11 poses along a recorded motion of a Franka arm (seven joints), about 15 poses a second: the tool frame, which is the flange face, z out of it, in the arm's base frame.
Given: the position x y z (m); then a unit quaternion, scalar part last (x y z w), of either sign.
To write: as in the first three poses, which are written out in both.
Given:
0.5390, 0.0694, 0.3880, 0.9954, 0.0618, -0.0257, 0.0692
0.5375, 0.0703, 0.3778, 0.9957, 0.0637, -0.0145, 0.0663
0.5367, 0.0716, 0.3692, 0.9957, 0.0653, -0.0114, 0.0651
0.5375, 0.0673, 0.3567, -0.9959, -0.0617, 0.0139, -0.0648
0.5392, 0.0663, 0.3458, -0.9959, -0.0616, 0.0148, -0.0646
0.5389, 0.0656, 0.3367, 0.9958, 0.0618, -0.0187, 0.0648
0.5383, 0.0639, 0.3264, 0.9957, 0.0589, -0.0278, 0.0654
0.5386, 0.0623, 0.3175, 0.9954, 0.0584, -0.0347, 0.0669
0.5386, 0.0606, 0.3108, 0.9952, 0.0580, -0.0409, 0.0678
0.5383, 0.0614, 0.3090, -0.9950, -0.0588, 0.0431, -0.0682
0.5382, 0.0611, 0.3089, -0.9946, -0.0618, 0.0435, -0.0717
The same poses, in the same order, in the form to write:
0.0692, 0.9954, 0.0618, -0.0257, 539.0, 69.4, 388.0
0.0663, 0.9957, 0.0637, -0.0145, 537.5, 70.3, 377.8
0.0651, 0.9957, 0.0653, -0.0114, 536.7, 71.6, 369.2
0.0648, 0.9959, 0.0617, -0.0139, 537.5, 67.3, 356.7
0.0646, 0.9959, 0.0616, -0.0148, 539.2, 66.3, 345.8
0.0648, 0.9958, 0.0618, -0.0187, 538.9, 65.6, 336.7
0.0654, 0.9957, 0.0589, -0.0278, 538.3, 63.9, 326.4
0.0669, 0.9954, 0.0584, -0.0347, 538.6, 62.3, 317.5
0.0678, 0.9952, 0.0580, -0.0409, 538.6, 60.6, 310.8
0.0682, 0.9950, 0.0588, -0.0431, 538.3, 61.4, 309.0
0.0717, 0.9946, 0.0618, -0.0435, 538.2, 61.1, 308.9

